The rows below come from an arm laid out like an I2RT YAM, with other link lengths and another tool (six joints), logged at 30 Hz.
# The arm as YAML. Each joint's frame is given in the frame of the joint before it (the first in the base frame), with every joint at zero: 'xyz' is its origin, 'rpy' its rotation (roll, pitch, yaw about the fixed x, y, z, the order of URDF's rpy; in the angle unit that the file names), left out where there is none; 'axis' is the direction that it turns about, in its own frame. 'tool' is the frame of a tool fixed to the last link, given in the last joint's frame.
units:
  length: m
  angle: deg
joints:
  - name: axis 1
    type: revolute
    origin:
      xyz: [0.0, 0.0, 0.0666]
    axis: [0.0, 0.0, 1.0]
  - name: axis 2
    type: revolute
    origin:
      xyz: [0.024, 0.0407, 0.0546]
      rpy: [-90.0, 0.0, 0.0]
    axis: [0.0, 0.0, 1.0]
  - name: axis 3
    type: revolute
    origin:
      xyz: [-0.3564, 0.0, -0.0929]
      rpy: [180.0, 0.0, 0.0]
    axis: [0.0, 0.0, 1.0]
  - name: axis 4
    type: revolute
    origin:
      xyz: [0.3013, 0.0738, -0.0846]
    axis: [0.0, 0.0, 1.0]
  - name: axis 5
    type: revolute
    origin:
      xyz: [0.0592, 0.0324, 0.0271]
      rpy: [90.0, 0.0, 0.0]
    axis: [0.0, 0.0, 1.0]
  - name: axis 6
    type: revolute
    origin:
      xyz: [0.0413, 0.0, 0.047]
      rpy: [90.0, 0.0, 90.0]
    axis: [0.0, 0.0, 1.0]
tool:
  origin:
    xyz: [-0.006, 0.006, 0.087]
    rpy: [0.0, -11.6, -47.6]
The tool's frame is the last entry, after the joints.
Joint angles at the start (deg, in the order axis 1, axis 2, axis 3, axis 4, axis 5, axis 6):
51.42, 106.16, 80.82, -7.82, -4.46, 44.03
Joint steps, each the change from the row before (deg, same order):
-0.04, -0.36, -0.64, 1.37, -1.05, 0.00
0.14, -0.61, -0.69, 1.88, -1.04, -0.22
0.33, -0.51, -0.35, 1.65, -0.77, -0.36
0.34, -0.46, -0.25, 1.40, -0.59, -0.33
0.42, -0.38, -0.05, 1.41, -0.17, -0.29
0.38, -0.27, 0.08, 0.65, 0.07, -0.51
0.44, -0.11, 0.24, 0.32, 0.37, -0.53
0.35, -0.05, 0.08, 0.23, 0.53, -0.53
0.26, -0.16, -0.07, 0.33, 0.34, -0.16
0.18, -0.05, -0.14, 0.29, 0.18, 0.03
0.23, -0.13, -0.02, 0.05, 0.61, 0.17
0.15, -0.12, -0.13, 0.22, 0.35, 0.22
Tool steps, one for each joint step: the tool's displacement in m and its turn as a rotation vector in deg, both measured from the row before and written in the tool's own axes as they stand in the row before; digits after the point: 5 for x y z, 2 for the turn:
-0.00222, -0.00161, -0.00110, 1.11, -0.95, -0.30
-0.00432, -0.00452, -0.00238, 1.72, -1.04, -0.84
-0.00544, -0.00604, -0.00179, 1.66, -0.93, -1.10
-0.00508, -0.00581, -0.00158, 1.46, -0.77, -1.01
-0.00470, -0.00703, -0.00113, 1.56, -0.41, -1.05
-0.00374, -0.00488, -0.00077, 0.81, -0.19, -0.99
-0.00339, -0.00403, 0.00019, 0.47, 0.03, -0.91
-0.00215, -0.00187, 0.00044, 0.17, 0.24, -0.76
-0.00189, -0.00180, -0.00035, 0.32, 0.15, -0.38
-0.00137, -0.00025, 0.00029, 0.17, 0.04, -0.10
-0.00104, -0.00106, -0.00043, 0.12, 0.41, 0.04
-0.00082, -0.00060, -0.00037, 0.20, 0.23, 0.10

